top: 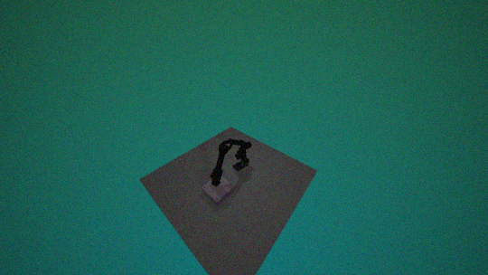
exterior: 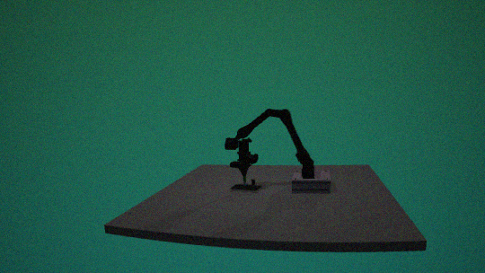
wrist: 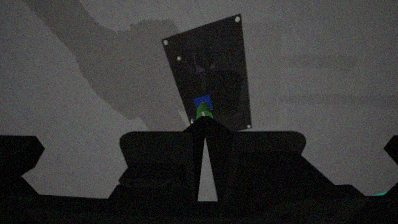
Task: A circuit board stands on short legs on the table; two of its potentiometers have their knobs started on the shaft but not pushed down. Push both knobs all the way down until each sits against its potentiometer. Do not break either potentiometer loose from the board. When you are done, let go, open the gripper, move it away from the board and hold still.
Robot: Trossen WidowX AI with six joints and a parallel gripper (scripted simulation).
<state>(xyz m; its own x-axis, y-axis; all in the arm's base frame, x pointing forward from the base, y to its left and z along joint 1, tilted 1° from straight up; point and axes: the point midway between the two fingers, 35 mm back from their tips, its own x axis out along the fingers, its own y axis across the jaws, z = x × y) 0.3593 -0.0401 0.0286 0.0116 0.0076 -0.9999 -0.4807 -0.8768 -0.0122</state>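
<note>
My gripper tip is now 1 cm above the green knob. From my gripper tip the other things lie so: dark round knob (5 cm behind, 3 cm to the left, 2 cm below).
</note>
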